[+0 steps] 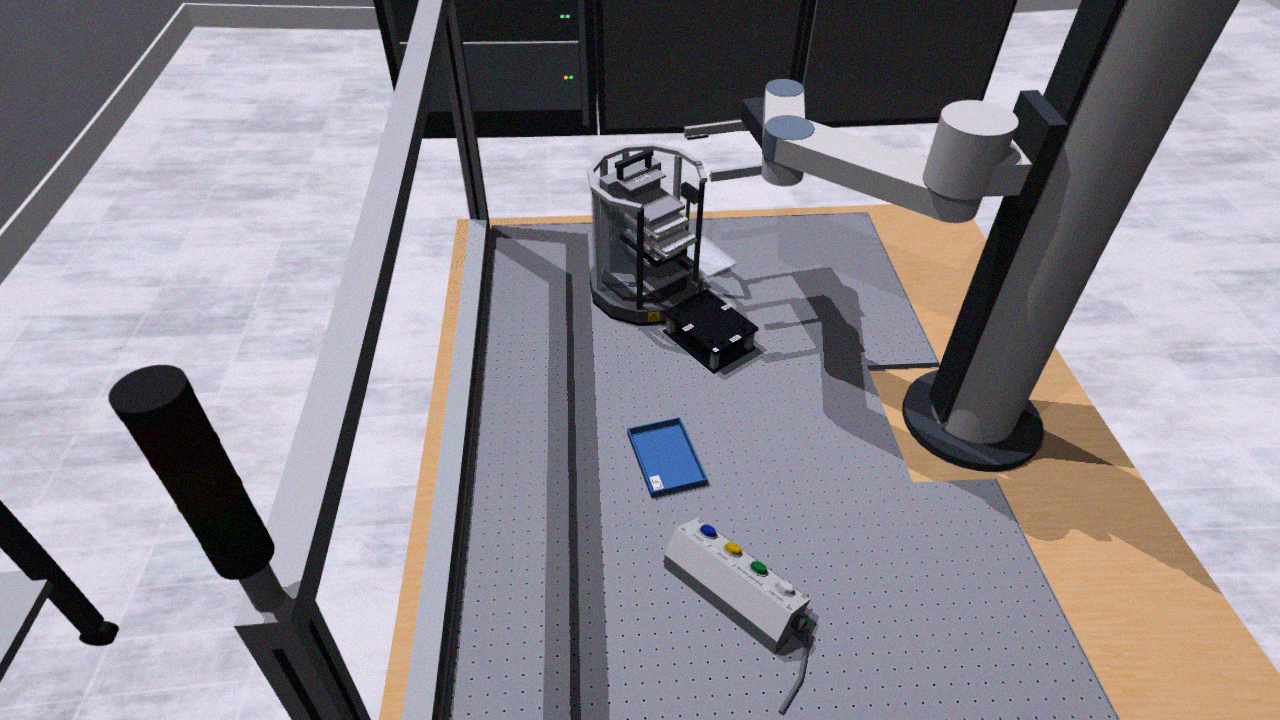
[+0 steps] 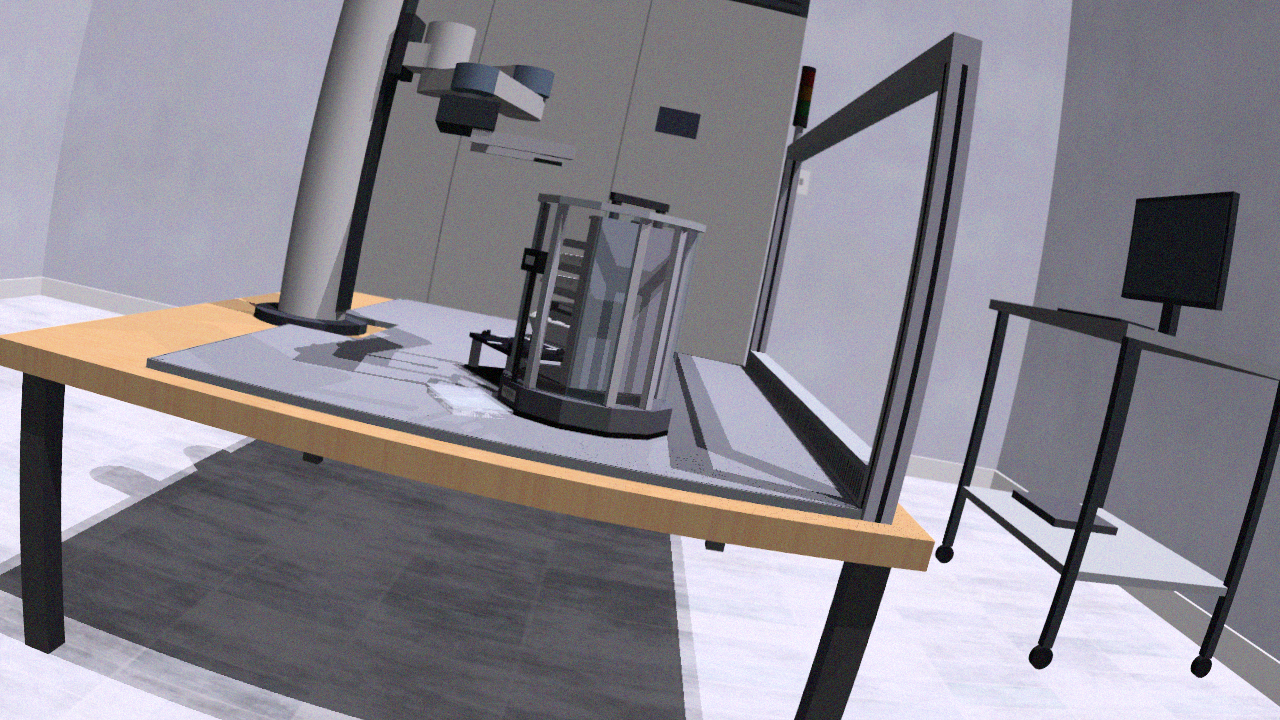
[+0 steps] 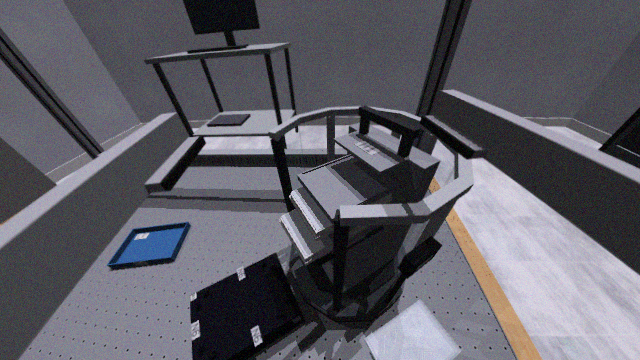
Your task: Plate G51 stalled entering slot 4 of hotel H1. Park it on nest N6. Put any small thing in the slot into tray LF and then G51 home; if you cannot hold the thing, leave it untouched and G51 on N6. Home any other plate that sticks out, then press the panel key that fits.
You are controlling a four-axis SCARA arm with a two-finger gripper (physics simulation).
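Frame: origin at the arm's base, x ahead, y left, z up, level; centimetres.
Where they show: gripper, between the fingertips: (image 1: 697, 153) (image 2: 568, 156) (image 3: 315, 115); arm's base, origin of its link: (image 1: 969, 420) (image 2: 309, 323).
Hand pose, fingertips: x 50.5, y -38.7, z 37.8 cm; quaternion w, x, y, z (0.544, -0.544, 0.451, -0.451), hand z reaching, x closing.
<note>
Each offset is from my fingertips to the centre of the thing. "spot": to the spot under its first point.
My gripper (image 1: 700, 154) (image 2: 565, 157) (image 3: 315, 115) is open and empty, high up at the hotel's open side, its two long fingers wide apart. The hotel H1 @(dz -20.6, dx +9.2, dy -4.1 cm) (image 1: 640, 259) (image 2: 632, 322) (image 3: 382, 212) is a round cage with several grey plates stacked inside. Two ribbed white plate edges @(spot: dz -14.4, dx +4.2, dy +2.3 cm) (image 3: 307, 212) @(spot: dz -17.8, dx +2.5, dy +3.8 cm) (image 3: 297, 237) show at its opening, below a flat grey plate @(spot: dz -12.3, dx +6.8, dy -0.9 cm) (image 3: 332, 187). Plate labels are not legible, and the slot's inside is hidden. The black nest N6 @(dz -33.0, dx -2.9, dy +14.0 cm) (image 1: 713, 319) (image 3: 245, 310) bears no plate. The blue tray LF @(dz -35.7, dx +9.3, dy +45.9 cm) (image 1: 668, 456) (image 3: 155, 245) looks empty. The key panel @(dz -32.4, dx +1.1, dy +73.5 cm) (image 1: 729, 573) has blue, yellow, green and white keys.
A pale sheet-like patch @(spot: dz -35.2, dx -7.8, dy -13.2 cm) (image 1: 714, 257) (image 2: 465, 396) (image 3: 415, 332) lies beside the hotel's base. A framed guard (image 1: 371, 259) (image 2: 926, 268) runs along one table side. The arm's column (image 1: 1029, 268) (image 2: 326, 179) stands on the opposite side. A dark handle @(spot: dz -5.1, dx +11.7, dy -8.3 cm) (image 2: 639, 201) (image 3: 390, 119) tops the hotel.
</note>
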